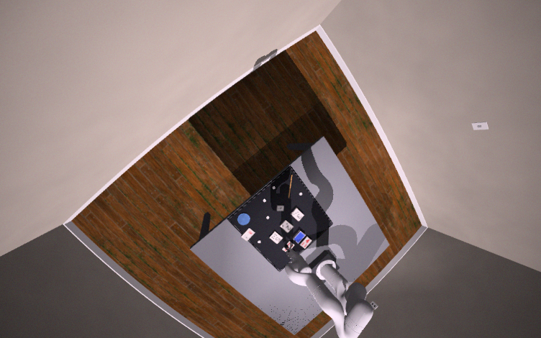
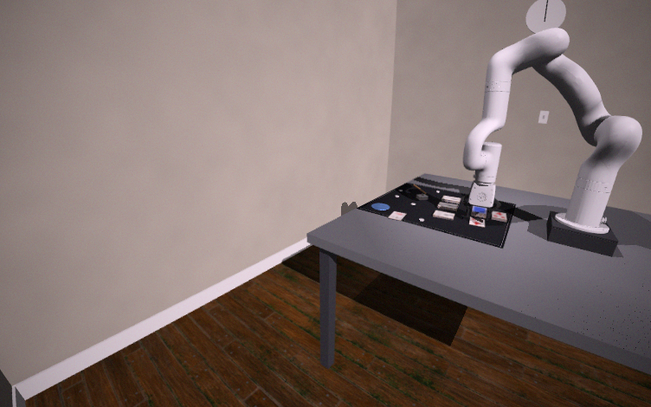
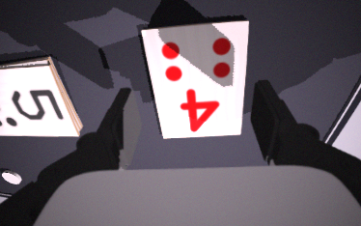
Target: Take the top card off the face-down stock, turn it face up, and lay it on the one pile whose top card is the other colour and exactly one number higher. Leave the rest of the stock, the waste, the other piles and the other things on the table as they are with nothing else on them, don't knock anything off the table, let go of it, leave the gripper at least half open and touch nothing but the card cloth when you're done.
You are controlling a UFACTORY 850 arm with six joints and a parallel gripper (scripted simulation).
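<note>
Right now the red 4 card is 30 mm below my hand. The rest, counted from my hand: red 4 (90 mm behind, 120 mm to the right, 20 mm below); then black 5 (140 mm ahead, 10 mm to the left, 20 mm below); then black 2 (150 mm ahead, 110 mm to the right, 20 mm below).
</note>
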